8 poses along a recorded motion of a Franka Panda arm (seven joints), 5.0 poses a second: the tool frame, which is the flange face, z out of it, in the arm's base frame.
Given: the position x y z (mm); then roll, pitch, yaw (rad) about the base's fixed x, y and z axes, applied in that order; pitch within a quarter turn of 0, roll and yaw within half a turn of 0.
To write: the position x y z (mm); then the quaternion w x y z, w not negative. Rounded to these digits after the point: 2 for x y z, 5 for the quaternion.
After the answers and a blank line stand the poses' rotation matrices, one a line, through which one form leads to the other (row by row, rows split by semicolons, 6 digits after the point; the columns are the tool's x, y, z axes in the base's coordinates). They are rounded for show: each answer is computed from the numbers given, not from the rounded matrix.
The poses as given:
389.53 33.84 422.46 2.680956 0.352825 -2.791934
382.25 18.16 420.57 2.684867 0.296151 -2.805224
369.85 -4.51 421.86 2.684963 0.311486 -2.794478
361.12 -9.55 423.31 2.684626 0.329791 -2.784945
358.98 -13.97 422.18 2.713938 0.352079 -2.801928
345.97 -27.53 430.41 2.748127 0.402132 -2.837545
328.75 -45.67 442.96 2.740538 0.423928 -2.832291
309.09 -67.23 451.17 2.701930 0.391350 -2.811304
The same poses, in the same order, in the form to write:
389.53 33.84 422.46 0.12917 -0.20617 0.93690 0.25104
382.25 18.16 420.57 0.10420 -0.19419 0.94420 0.24480
369.85 -4.51 421.86 0.11021 -0.20075 0.94174 0.24633
361.12 -9.55 423.31 0.11772 -0.20702 0.93897 0.24825
358.98 -13.97 422.18 0.13337 -0.19924 0.94200 0.23484
345.97 -27.53 430.41 0.16460 -0.18411 0.94396 0.21898
328.75 -45.67 442.96 0.17371 -0.18897 0.94014 0.22416
309.09 -67.23 451.17 0.15200 -0.19920 0.93732 0.24219

-0.881617 -0.451179 0.138522; -0.321474 0.788945 0.523660; -0.345550 0.417136 -0.840591
-0.902866 -0.417723 0.101688; -0.315693 0.804724 0.502749; -0.291841 0.421813 -0.858430
-0.895107 -0.432404 0.108671; -0.323816 0.798043 0.508204; -0.306473 0.419708 -0.854353
-0.886574 -0.447210 0.118281; -0.330320 0.791036 0.514927; -0.323845 0.417450 -0.849034
-0.885029 -0.438017 0.157686; -0.312733 0.810302 0.495589; -0.344850 0.389297 -0.854123
-0.878020 -0.419677 0.230113; -0.275502 0.836300 0.474026; -0.391381 0.352808 -0.849910
-0.868227 -0.433204 0.241901; -0.277449 0.828081 0.487139; -0.411344 0.355832 -0.839154
-0.874430 -0.447049 0.188464; -0.299796 0.803331 0.514569; -0.381437 0.393454 -0.836481

